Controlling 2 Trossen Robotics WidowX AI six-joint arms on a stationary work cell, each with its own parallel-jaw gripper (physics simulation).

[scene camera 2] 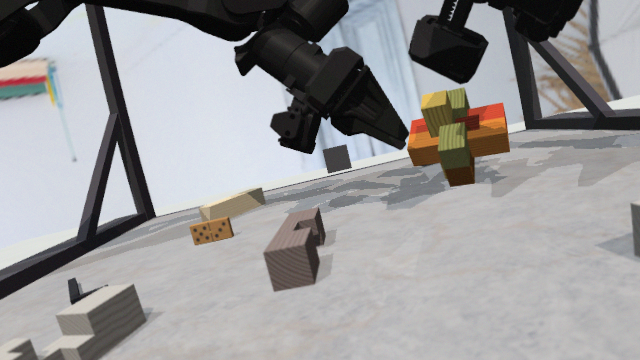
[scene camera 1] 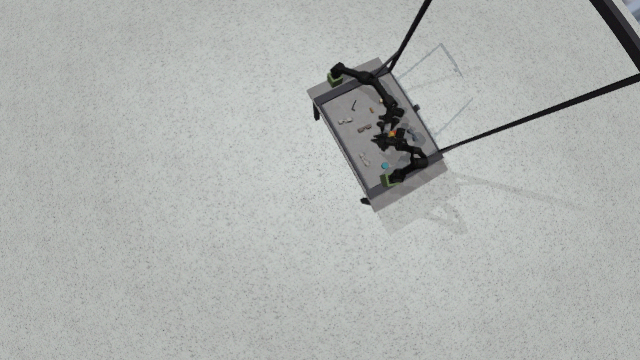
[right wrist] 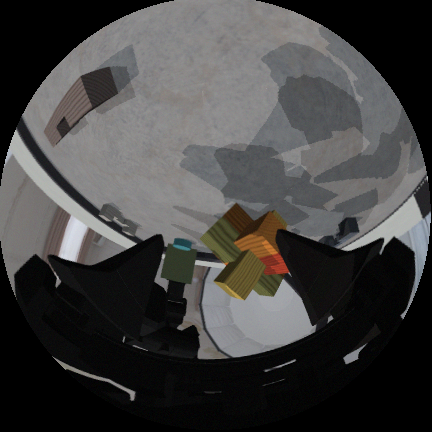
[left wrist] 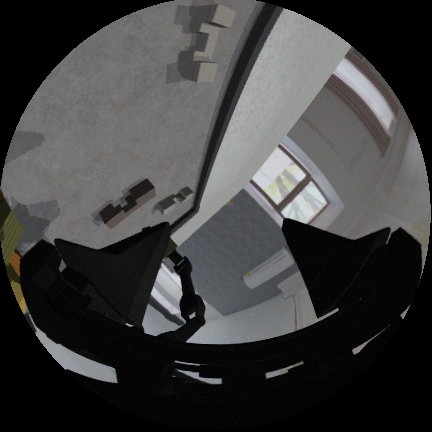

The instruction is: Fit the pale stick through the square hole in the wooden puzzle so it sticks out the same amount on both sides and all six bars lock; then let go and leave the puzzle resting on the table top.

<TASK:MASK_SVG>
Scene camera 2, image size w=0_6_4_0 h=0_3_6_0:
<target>left gripper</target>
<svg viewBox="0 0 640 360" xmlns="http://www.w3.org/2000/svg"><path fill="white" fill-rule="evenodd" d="M408 54L412 61L458 84L464 84L469 82L474 76L489 44L483 35L465 27L473 3L483 4L488 2L488 6L500 11L506 6L514 8L512 12L516 16L514 29L530 40L539 43L548 40L549 37L557 38L566 22L575 17L583 0L458 0L458 2L457 0L444 0L439 16L425 15L421 20L417 20Z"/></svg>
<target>right gripper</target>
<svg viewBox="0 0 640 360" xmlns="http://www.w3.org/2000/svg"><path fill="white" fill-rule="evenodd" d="M291 54L282 69L280 81L287 87L286 91L294 97L291 106L287 107L288 111L273 114L270 127L280 136L278 138L280 146L312 154L316 146L315 140L321 123L321 117L325 120L330 117L331 125L345 136L363 133L399 150L405 147L405 140L409 136L409 131L374 77L369 66L364 64L362 56L347 46L334 48L329 55L326 55L322 48L314 42L312 44L302 44Z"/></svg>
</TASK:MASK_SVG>
